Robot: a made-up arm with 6 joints. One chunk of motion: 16 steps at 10 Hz.
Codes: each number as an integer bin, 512 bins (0 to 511) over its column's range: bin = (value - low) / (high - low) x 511, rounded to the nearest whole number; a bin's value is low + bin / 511 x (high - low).
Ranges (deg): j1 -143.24..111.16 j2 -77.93..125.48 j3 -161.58..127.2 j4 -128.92..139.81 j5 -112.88..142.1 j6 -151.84..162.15
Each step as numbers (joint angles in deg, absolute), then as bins.
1 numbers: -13.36 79.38 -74.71 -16.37 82.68 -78.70
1 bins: 261 395 154 214 392 119
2 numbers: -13.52 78.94 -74.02 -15.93 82.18 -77.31
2 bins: 261 394 155 215 391 121
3 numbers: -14.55 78.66 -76.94 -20.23 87.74 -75.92
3 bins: 258 393 150 207 402 124
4 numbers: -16.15 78.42 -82.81 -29.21 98.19 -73.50
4 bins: 255 393 139 190 423 127
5 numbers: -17.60 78.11 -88.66 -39.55 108.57 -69.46
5 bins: 252 392 129 170 444 134
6 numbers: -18.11 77.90 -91.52 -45.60 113.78 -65.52
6 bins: 251 391 124 158 454 140
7 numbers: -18.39 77.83 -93.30 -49.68 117.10 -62.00
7 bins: 251 391 121 151 461 146
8 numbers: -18.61 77.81 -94.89 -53.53 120.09 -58.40
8 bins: 250 391 118 143 467 152
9 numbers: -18.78 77.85 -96.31 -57.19 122.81 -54.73
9 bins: 250 391 115 136 472 158
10 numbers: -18.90 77.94 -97.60 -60.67 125.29 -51.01
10 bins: 250 392 113 130 477 164
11 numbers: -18.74 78.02 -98.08 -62.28 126.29 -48.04
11 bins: 250 392 112 127 479 169
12 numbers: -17.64 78.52 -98.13 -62.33 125.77 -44.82
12 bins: 252 393 112 127 478 174
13 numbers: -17.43 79.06 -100.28 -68.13 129.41 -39.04
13 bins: 253 394 108 116 486 184
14 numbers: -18.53 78.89 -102.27 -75.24 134.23 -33.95
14 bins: 250 394 105 102 495 192
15 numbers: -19.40 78.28 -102.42 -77.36 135.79 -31.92
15 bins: 249 392 105 98 498 195
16 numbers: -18.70 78.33 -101.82 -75.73 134.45 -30.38
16 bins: 250 393 106 101 496 198
